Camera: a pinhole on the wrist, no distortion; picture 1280 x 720 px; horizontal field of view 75.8 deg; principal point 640.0 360.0 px. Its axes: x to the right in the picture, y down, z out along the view. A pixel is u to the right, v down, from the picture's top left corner.
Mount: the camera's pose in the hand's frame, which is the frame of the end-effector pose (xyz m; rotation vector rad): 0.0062 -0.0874 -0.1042 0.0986 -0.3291 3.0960
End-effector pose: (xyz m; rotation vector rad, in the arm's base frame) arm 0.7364 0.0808 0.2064 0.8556 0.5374 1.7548
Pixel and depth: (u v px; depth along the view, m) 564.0 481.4 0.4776
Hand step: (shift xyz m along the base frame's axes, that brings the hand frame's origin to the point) 0.4087 0.1422 0.0597
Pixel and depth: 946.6 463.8 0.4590
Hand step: 0.4342 -0.0672 0.0112
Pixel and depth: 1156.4 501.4 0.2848
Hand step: 0.2810 -0.0913 -0.0690
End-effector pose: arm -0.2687 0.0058 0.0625 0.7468 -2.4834 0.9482
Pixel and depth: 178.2 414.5 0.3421
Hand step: -0.0936 -0.3392 0.0548
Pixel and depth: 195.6 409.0 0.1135
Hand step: 0.0126 -0.1013 0.0962
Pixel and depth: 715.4 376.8 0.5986
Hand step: 0.0697 -0.4720 -0.2327
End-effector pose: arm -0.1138 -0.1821 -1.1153 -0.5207 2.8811 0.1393
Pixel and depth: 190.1 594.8 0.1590
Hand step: -0.0264 -0.1851 -0.0664
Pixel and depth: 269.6 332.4 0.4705
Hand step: -0.0984 -0.2017 -0.3995
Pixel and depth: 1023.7 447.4 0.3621
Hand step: 0.2479 -0.1045 -0.2249
